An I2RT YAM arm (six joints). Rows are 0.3 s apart.
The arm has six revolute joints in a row. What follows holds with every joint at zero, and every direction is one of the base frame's.
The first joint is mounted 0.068 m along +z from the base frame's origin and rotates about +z.
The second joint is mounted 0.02 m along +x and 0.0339 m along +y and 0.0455 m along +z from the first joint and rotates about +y.
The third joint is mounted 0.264 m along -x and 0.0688 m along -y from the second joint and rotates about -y.
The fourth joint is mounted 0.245 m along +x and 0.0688 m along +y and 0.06 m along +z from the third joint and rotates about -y.
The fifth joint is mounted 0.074 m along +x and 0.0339 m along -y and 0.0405 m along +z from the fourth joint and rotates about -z.
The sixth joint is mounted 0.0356 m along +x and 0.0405 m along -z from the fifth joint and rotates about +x.
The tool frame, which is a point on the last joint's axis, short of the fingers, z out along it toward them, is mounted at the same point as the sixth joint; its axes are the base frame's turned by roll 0, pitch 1.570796 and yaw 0 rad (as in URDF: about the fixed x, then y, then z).
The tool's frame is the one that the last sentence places.
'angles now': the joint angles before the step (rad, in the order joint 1, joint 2, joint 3, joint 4, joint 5, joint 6). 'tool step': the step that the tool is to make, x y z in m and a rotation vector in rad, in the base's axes. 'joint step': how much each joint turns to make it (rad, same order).
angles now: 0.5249, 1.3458, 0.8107, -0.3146, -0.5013, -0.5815
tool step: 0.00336, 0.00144, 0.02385, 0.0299, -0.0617, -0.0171
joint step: 0.0002, -0.0291, 0.0551, -0.0109, 0.0155, 0.0103
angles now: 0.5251, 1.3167, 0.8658, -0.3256, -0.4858, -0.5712
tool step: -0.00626, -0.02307, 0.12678, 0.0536, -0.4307, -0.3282
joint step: -0.0199, -0.1755, 0.2525, -0.0141, 0.3468, 0.0281
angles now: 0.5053, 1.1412, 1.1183, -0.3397, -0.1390, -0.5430
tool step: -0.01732, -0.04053, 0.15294, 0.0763, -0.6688, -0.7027
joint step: -0.0169, 0.0052, 0.3435, 0.3653, 0.6808, -0.2402
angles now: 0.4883, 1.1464, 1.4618, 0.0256, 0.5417, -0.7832
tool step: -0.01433, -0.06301, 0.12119, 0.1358, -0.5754, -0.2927
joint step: -0.2618, 0.2071, 0.4768, 0.3629, -0.0144, -0.0939
